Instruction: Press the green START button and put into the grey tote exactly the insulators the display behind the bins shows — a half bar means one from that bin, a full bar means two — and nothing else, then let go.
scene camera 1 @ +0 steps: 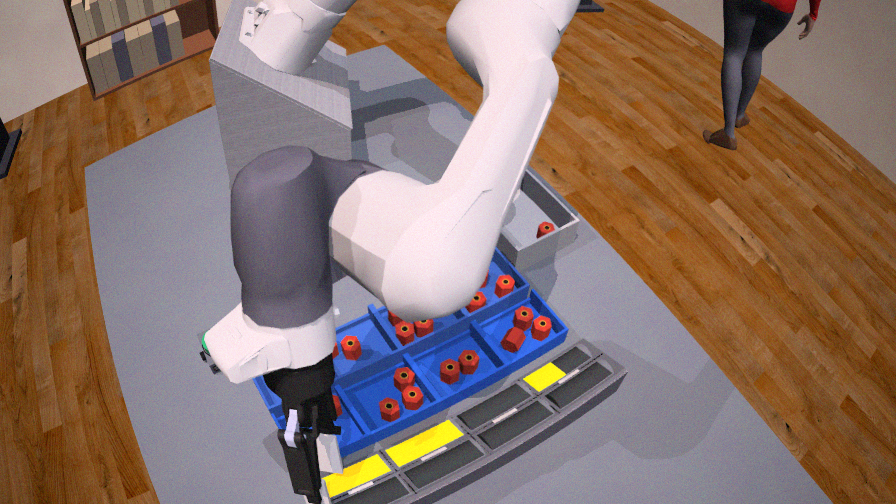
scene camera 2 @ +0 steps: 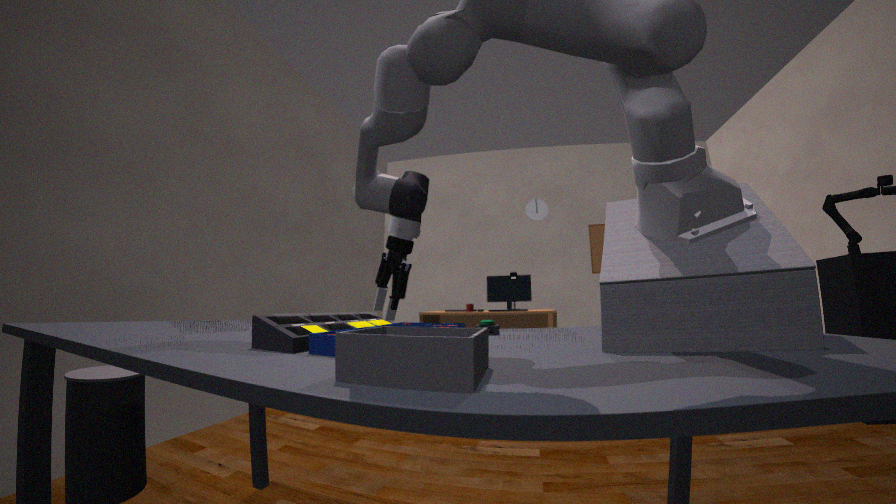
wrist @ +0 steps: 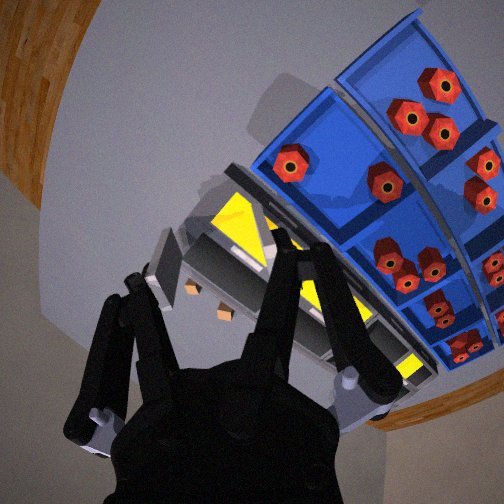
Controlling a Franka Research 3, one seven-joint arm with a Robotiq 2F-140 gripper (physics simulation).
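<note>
My gripper (scene camera 1: 308, 485) hangs open and empty above the left end of the display (scene camera 1: 476, 420), just past the blue bin tray (scene camera 1: 432, 351). It also shows in the wrist view (wrist: 220, 260) and in scene camera 2 (scene camera 2: 386, 311). The tray's compartments hold several red hexagonal insulators (wrist: 385, 182). Three display cells next to the bins glow yellow (scene camera 1: 424, 441); the rest are dark. The grey tote (scene camera 1: 541, 216) holds one red insulator (scene camera 1: 545, 228). The green START button (scene camera 2: 487, 323) sits beside the bins and is mostly hidden by my wrist in scene camera 1.
The grey robot pedestal (scene camera 2: 708, 300) stands behind the bins. The arm's elbow (scene camera 1: 413, 250) hides part of the tray in scene camera 1. The table edge (wrist: 425, 407) lies just beyond the display. A person (scene camera 1: 748, 68) stands far off on the wooden floor.
</note>
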